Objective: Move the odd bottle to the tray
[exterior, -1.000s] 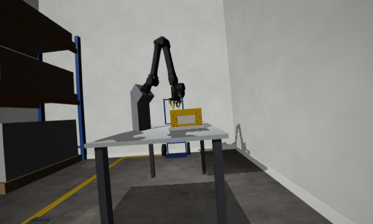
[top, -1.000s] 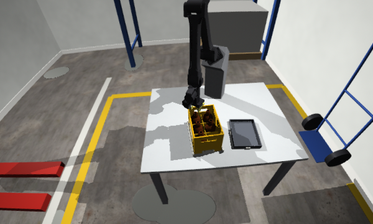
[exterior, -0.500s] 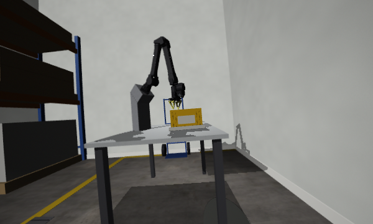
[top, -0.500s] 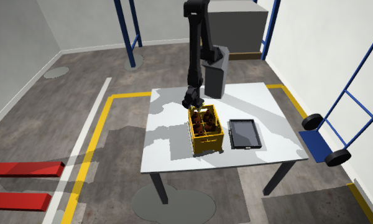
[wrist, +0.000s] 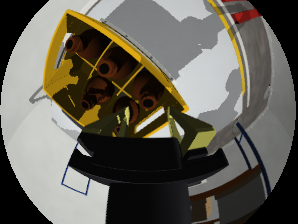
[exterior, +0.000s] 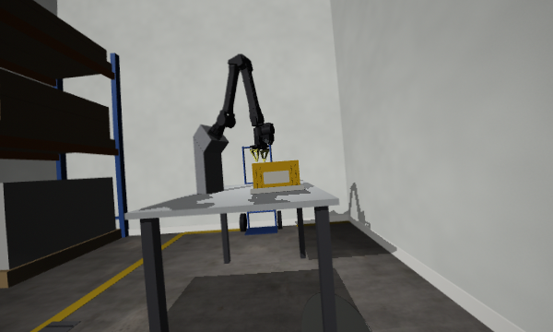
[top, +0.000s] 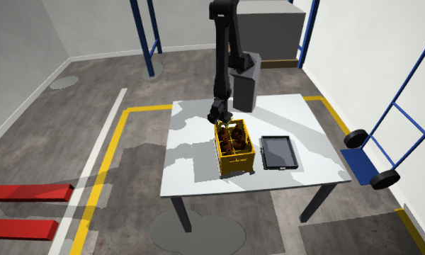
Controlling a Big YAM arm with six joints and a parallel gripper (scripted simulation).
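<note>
The brown bottle lies 10 cm below my hand, 9 cm to the left of it and 3 cm ahead of it. From my hand the other things lie so: dark tray (28 cm to the left, 22 cm ahead, 18 cm below); crate (11 cm below, 10 cm ahead, 2 cm to the left).
</note>
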